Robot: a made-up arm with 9 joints. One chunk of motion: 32 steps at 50 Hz.
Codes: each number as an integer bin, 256 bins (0 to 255) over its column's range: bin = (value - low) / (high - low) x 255, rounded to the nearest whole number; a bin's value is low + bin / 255 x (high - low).
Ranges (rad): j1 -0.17..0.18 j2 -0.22..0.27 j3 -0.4..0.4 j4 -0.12..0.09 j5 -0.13..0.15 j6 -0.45..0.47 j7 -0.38..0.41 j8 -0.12..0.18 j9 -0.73..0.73
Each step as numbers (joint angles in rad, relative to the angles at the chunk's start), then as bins.
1 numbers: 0.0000 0.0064 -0.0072 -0.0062 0.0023 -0.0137 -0.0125 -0.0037 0.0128
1 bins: 124 118 125 138 120 121 119 99 130
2 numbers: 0.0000 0.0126 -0.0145 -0.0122 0.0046 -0.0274 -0.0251 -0.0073 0.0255
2 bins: 124 121 123 131 123 117 115 96 132
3 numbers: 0.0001 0.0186 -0.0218 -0.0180 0.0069 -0.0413 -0.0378 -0.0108 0.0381
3 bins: 124 124 121 124 125 113 110 93 134
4 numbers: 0.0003 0.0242 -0.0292 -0.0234 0.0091 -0.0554 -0.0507 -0.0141 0.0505
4 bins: 124 127 118 117 127 109 106 90 136
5 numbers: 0.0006 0.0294 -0.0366 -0.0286 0.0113 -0.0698 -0.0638 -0.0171 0.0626
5 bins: 124 130 116 111 129 105 102 87 138
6 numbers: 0.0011 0.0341 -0.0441 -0.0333 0.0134 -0.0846 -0.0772 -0.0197 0.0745
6 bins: 125 132 113 105 131 101 98 85 141
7 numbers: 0.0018 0.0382 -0.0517 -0.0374 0.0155 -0.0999 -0.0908 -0.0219 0.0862
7 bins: 125 134 111 100 133 97 93 83 143
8 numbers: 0.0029 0.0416 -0.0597 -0.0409 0.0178 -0.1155 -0.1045 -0.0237 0.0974
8 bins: 126 136 108 96 135 93 89 82 145
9 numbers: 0.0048 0.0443 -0.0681 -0.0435 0.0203 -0.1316 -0.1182 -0.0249 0.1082
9 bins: 127 138 106 93 137 88 85 81 146
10 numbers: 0.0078 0.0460 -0.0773 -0.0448 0.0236 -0.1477 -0.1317 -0.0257 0.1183
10 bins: 130 138 103 91 140 84 80 80 148
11 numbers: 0.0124 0.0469 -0.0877 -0.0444 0.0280 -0.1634 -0.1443 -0.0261 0.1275
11 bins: 133 139 100 92 144 79 76 80 150
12 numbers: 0.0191 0.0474 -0.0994 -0.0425 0.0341 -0.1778 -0.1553 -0.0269 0.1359
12 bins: 138 139 96 94 149 75 73 79 151
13 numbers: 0.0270 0.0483 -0.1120 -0.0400 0.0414 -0.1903 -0.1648 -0.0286 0.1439
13 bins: 144 140 92 97 156 72 69 78 153
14 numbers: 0.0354 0.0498 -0.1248 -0.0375 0.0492 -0.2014 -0.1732 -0.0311 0.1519
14 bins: 150 140 88 100 163 69 67 76 154
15 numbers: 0.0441 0.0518 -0.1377 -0.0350 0.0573 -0.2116 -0.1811 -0.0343 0.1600
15 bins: 156 141 84 103 171 66 64 73 155
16 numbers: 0.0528 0.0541 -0.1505 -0.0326 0.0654 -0.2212 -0.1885 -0.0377 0.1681
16 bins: 162 143 80 106 178 63 62 70 157
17 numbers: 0.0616 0.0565 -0.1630 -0.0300 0.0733 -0.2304 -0.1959 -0.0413 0.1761
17 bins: 169 144 76 109 185 61 59 67 158
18 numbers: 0.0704 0.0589 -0.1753 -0.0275 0.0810 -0.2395 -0.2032 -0.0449 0.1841
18 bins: 175 145 72 112 192 58 57 64 160
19 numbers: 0.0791 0.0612 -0.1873 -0.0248 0.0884 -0.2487 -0.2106 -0.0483 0.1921
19 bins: 181 146 68 116 199 56 55 61 161
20 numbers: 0.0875 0.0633 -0.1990 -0.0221 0.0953 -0.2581 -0.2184 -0.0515 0.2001
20 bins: 188 147 64 119 205 53 52 58 162
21 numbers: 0.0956 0.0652 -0.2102 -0.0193 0.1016 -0.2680 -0.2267 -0.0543 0.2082
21 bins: 194 148 60 122 211 50 49 56 164
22 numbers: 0.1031 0.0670 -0.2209 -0.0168 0.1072 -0.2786 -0.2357 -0.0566 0.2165
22 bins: 199 149 57 125 216 48 47 54 165
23 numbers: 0.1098 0.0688 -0.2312 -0.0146 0.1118 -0.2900 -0.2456 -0.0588 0.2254
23 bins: 204 150 54 128 220 44 43 52 167
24 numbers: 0.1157 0.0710 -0.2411 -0.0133 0.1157 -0.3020 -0.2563 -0.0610 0.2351
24 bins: 208 151 51 130 224 41 40 50 169
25 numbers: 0.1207 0.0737 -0.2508 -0.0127 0.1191 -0.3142 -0.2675 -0.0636 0.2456
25 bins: 212 153 48 130 227 38 36 48 170
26 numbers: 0.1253 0.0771 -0.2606 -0.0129 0.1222 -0.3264 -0.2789 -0.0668 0.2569
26 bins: 215 155 44 130 230 34 33 45 172
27 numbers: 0.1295 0.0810 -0.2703 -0.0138 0.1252 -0.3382 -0.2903 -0.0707 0.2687
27 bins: 218 157 41 129 232 31 29 42 174
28 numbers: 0.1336 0.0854 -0.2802 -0.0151 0.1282 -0.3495 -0.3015 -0.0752 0.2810
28 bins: 221 159 38 127 235 28 25 38 177
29 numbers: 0.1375 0.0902 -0.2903 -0.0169 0.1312 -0.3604 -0.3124 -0.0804 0.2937
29 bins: 224 161 35 125 238 25 22 34 179
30 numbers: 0.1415 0.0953 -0.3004 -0.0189 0.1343 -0.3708 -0.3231 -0.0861 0.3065
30 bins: 227 164 32 123 241 22 18 29 181
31 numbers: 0.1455 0.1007 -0.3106 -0.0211 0.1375 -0.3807 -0.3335 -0.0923 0.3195
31 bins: 230 167 28 120 244 19 15 24 183
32 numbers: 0.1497 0.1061 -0.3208 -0.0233 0.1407 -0.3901 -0.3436 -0.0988 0.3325
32 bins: 233 170 25 117 247 17 12 18 186
